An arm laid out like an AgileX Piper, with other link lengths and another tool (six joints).
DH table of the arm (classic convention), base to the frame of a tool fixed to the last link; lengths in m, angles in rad. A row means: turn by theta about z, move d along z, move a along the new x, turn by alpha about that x. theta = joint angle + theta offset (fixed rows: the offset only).
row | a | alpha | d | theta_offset
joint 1 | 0.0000 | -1.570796 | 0.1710 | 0.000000
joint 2 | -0.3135 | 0.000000 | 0.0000 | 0.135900
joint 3 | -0.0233 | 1.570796 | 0.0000 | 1.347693
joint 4 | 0.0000 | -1.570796 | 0.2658 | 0.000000
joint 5 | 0.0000 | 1.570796 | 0.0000 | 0.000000
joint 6 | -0.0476 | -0.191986 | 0.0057 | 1.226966
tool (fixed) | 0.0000 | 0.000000 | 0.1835 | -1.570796
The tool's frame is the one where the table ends.
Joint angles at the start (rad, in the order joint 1, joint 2, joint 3, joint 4, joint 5, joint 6): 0.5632 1.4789 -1.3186 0.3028 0.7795 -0.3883
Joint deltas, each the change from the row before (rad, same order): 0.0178 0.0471 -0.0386 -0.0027 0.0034 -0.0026; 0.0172 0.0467 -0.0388 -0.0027 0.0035 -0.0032; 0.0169 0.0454 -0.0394 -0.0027 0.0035 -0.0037; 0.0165 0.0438 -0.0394 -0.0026 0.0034 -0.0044; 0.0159 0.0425 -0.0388 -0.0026 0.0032 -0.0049; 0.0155 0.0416 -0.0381 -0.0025 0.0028 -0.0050; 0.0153 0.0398 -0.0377 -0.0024 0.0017 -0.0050; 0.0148 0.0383 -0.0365 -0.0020 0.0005 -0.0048
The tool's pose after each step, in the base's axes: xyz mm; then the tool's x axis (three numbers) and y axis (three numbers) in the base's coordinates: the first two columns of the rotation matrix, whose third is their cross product. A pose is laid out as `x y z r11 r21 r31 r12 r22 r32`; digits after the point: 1 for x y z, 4 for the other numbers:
376.1 265.3 381.5 -0.1315 -0.6082 -0.7828 -0.8761 0.4408 -0.1953
382.5 279.3 375.9 -0.1236 -0.6185 -0.7760 -0.8863 0.4206 -0.1941
388.4 293.4 370.5 -0.1138 -0.6279 -0.7699 -0.8957 0.4002 -0.1940
393.6 307.4 365.4 -0.1024 -0.6365 -0.7645 -0.9043 0.3797 -0.1950
398.3 321.1 360.1 -0.0901 -0.6445 -0.7593 -0.9122 0.3593 -0.1968
402.4 334.7 354.5 -0.0775 -0.6519 -0.7543 -0.9195 0.3392 -0.1987
406.1 348.0 349.4 -0.0635 -0.6578 -0.7505 -0.9258 0.3197 -0.2018
409.3 361.1 344.3 -0.0495 -0.6623 -0.7476 -0.9312 0.3013 -0.2052

